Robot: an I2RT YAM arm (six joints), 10 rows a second.
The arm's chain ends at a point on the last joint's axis. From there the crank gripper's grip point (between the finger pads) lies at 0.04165 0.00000 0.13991 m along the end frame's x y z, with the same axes.
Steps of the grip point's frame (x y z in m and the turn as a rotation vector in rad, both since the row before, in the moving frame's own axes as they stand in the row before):
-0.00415 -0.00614 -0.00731 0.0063 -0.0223 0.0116
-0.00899 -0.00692 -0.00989 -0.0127 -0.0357 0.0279
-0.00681 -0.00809 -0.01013 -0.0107 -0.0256 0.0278
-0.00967 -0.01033 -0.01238 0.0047 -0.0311 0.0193
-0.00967 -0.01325 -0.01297 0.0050 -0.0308 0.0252
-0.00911 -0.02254 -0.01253 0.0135 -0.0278 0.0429
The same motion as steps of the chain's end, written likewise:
-0.00102 -0.00572 -0.00820 0.0063 -0.0223 0.0116
-0.00393 -0.00980 -0.01127 -0.0127 -0.0357 0.0279
-0.00318 -0.01070 -0.01114 -0.0107 -0.0256 0.0278
-0.00530 -0.01043 -0.01361 0.0047 -0.0311 0.0193
-0.00534 -0.01354 -0.01419 0.0050 -0.0308 0.0252
-0.00521 -0.02235 -0.01363 0.0135 -0.0278 0.0429

